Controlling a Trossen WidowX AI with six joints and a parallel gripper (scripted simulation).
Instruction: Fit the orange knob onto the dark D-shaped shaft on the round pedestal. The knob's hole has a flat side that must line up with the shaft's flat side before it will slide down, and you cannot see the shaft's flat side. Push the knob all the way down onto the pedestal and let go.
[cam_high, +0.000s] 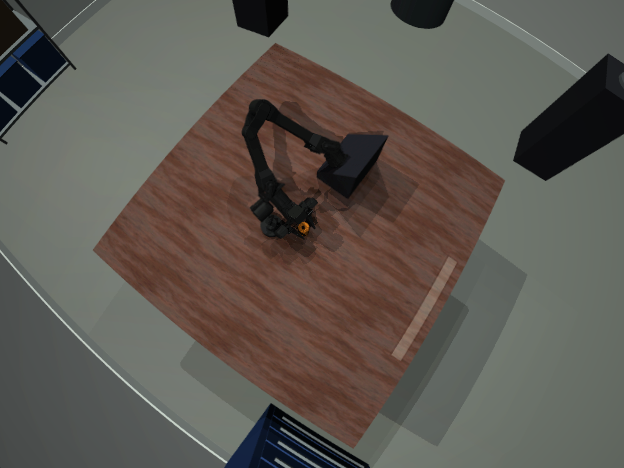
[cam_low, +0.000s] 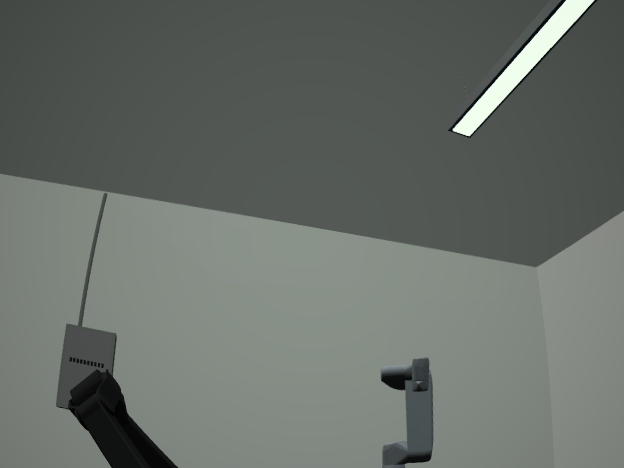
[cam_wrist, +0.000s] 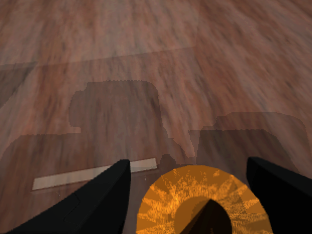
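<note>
Right now my gripper tip is 1 cm past the orange knob, 3 cm to the left of it and 1 cm above it. Round my gripper tip: round pedestal (3 cm ahead, 15 cm to the right, 1 cm below).
</note>
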